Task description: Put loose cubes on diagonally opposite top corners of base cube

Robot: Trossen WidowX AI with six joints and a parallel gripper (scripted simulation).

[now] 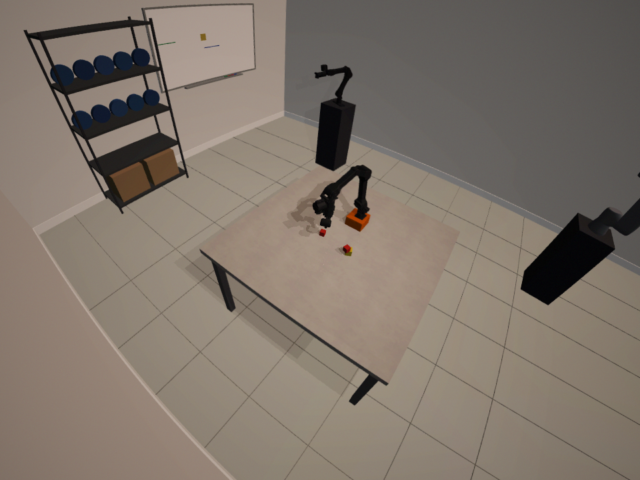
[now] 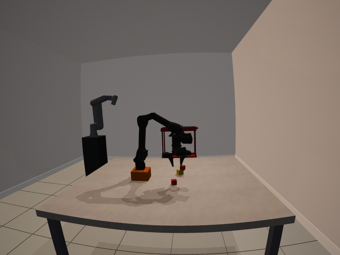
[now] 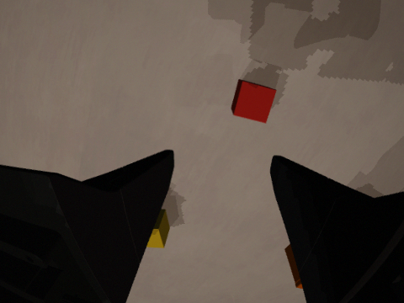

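Now: gripper tip 19 cm to the right of the yellow base cube and 10 cm above it.
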